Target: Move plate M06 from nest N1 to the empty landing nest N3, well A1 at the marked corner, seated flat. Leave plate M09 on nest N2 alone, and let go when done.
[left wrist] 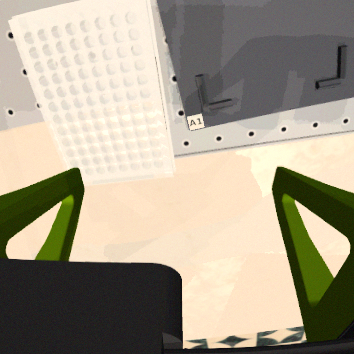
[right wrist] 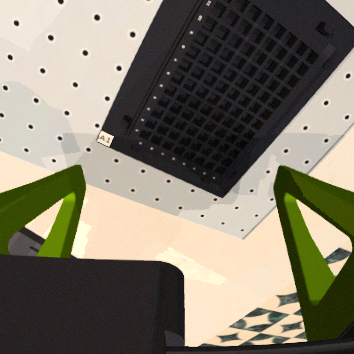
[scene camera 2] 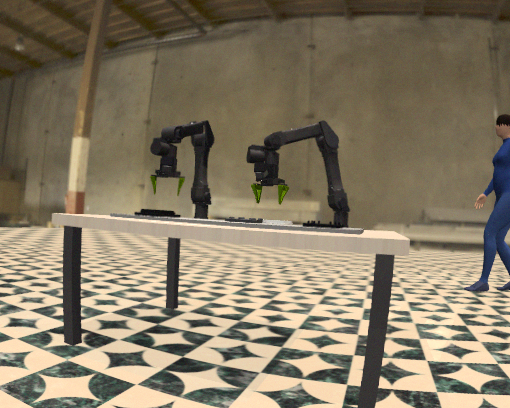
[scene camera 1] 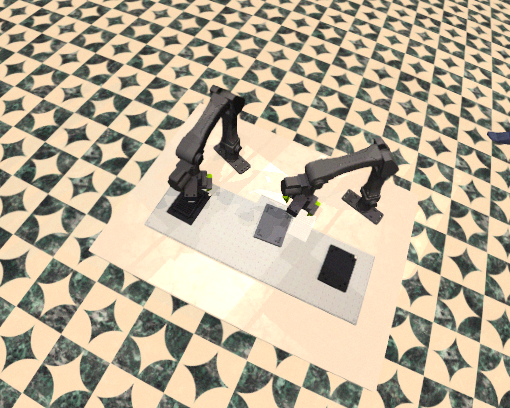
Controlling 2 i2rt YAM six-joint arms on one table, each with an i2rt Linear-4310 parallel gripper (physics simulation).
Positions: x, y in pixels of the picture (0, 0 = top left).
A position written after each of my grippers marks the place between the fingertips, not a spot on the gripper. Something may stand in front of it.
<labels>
My left gripper (left wrist: 177, 177) is open and holds nothing. Also in view: a clear white well plate (left wrist: 97, 80). My right gripper (right wrist: 179, 175) is open, holding nothing.
</labels>
